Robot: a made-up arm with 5 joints. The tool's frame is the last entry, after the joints. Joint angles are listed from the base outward. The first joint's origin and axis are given. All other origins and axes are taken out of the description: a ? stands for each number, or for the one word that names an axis. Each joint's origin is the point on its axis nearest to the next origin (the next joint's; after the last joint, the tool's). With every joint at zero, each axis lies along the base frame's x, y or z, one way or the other. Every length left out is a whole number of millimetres.
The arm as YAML. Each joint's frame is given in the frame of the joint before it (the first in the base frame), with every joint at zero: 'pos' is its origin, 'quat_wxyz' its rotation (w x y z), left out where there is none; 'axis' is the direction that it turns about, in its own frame. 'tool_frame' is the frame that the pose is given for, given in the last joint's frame.
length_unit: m
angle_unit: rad
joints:
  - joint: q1
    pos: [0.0, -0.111, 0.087]
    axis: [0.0, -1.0, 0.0]
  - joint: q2
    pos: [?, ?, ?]
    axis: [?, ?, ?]
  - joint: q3
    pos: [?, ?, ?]
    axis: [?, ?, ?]
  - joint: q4
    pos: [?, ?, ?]
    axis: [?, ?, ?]
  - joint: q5
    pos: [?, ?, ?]
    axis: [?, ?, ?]
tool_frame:
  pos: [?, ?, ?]
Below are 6 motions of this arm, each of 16 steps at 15 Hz.
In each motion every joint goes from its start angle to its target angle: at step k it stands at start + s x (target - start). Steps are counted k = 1, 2, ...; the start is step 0. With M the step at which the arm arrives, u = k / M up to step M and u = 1 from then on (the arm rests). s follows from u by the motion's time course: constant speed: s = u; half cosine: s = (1 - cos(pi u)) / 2; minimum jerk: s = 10 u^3 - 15 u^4 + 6 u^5.
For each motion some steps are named. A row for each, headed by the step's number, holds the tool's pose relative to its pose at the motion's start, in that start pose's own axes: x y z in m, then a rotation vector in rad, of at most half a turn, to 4 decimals.
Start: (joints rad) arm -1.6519 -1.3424 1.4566 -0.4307 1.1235
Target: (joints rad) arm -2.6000 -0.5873 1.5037 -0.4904 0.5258
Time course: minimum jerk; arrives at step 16
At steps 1, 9, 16:
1: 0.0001 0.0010 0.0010 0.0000 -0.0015 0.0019
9: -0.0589 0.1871 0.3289 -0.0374 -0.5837 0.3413
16: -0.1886 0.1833 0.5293 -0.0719 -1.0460 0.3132

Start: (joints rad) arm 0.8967 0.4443 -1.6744 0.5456 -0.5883
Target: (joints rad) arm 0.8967 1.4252 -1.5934 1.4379 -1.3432
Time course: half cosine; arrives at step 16
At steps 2, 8, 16:
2: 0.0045 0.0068 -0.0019 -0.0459 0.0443 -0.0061
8: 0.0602 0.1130 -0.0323 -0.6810 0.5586 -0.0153
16: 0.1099 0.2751 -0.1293 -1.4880 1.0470 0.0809

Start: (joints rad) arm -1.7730 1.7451 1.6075 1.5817 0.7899
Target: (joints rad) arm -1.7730 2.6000 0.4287 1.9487 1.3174
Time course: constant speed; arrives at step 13
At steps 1, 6, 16:
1: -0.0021 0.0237 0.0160 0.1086 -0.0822 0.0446
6: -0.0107 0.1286 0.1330 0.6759 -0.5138 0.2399
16: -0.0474 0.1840 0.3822 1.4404 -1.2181 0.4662

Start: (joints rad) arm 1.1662 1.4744 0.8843 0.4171 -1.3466
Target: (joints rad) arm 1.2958 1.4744 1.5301 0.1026 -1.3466
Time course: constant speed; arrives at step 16
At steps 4, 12, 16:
4: 0.0314 -0.0059 -0.0670 0.1807 -0.0634 0.0861
12: 0.0890 0.0217 -0.1945 0.5578 -0.1945 0.2164
16: 0.1134 0.0531 -0.2504 0.7532 -0.2593 0.2596

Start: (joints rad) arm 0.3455 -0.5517 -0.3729 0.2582 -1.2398
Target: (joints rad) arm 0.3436 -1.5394 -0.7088 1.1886 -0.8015
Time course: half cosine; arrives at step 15
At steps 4, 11, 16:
4: -0.0425 0.0076 0.0489 0.0412 -0.0250 -0.0740
11: -0.2828 0.0556 0.1412 0.3923 -0.1972 -0.4332
16: -0.3453 0.0733 0.1357 0.5308 -0.2542 -0.5170

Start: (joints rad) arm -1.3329 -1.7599 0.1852 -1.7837 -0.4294
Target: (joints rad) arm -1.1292 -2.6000 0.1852 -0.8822 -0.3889
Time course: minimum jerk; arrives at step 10
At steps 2, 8, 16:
2: 0.0197 -0.0026 -0.0091 0.0157 0.0104 -0.0006
8: 0.3040 0.0656 -0.1412 0.2450 0.2264 0.0029
16: 0.3198 0.0764 -0.1484 0.2583 0.2439 0.0040

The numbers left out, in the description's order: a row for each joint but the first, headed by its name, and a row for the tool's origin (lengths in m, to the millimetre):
q2: xyz -0.097 0.0 0.347, axis 0.0 0.0 -1.0
q3: xyz 0.322 0.023 0.0, axis 1.0 0.0 0.0
q4: xyz 0.0 -0.014 0.225, axis 0.0 0.0 -1.0
q5: xyz -0.002 0.103 0.0, axis 1.0 0.0 0.0
tool: xyz 0.0 -0.142 -0.118

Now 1 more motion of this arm.
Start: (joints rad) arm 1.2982 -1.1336 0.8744 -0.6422 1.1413
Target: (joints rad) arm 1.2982 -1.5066 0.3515 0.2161 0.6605
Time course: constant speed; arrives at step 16
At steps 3, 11, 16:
3: 0.0265 -0.0262 -0.0095 -0.1456 -0.0571 -0.1371
11: 0.0640 -0.0908 -0.0301 -0.6056 -0.1645 -0.4512
16: 0.0696 -0.1155 -0.0422 -0.9277 -0.2182 -0.5979

